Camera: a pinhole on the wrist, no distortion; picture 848 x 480 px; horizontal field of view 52.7 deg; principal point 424.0 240.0 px. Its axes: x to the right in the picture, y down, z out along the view. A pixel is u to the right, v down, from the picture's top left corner.
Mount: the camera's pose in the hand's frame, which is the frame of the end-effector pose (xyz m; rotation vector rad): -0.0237 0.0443 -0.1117 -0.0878 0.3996 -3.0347
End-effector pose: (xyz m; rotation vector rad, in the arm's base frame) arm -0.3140 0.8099 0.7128 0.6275 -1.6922 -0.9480
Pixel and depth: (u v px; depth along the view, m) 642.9 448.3 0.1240
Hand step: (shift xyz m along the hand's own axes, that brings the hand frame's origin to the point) -0.0448 -0.0192 0.0015
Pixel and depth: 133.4 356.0 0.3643
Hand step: 0.1273 -0.0858 0.2210
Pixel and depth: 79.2 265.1 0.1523
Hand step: 0.0479 0.0063 0.0312
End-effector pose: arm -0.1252 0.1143 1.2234 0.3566 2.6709 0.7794
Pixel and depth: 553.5 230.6 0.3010
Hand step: -0.0491 -0.0335 0.1815
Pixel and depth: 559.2 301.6 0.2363
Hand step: -0.0438 -0.0358 0.1135
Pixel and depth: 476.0 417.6 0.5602
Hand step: -0.0117 -0.2139 0.3998
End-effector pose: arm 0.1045 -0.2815 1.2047 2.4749 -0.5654 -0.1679
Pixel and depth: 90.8 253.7 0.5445
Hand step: 0.2244 -0.0852 0.4013
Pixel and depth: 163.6 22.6 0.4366
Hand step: 0.1299 0.0507 0.3321
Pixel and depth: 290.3 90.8 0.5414
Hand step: 0.0901 0.0039 0.4311
